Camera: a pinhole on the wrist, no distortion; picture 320 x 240 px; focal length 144.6 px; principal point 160.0 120.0 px. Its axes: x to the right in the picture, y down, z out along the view. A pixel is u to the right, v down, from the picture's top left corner.
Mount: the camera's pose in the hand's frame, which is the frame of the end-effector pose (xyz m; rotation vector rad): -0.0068 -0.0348 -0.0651 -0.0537 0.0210 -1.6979
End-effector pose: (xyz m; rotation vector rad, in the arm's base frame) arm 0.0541 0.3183 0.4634 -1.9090 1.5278 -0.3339
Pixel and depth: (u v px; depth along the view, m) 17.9 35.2 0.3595
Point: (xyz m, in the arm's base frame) -0.0886 0.5265 0.0527
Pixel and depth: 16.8 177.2 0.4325
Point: 0.0329 0.1748 -0.0829
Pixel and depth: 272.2 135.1 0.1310
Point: 0.1966 0.3540 0.4982
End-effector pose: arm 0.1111 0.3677 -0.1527 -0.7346 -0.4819 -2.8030
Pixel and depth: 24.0 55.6 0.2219
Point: 0.2893 0.2569 -0.0096
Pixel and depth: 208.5 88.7 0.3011
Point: 0.2432 0.5748 -0.0212
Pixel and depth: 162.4 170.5 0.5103
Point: 0.1219 0.5563 0.2895
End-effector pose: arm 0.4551 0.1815 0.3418 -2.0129 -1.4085 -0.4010
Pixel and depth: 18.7 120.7 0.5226
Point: 0.8801 0.4286 -0.0989
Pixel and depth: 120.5 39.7 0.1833
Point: 0.4352 0.1872 0.1874
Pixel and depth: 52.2 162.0 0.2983
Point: 0.6419 0.3762 0.1857
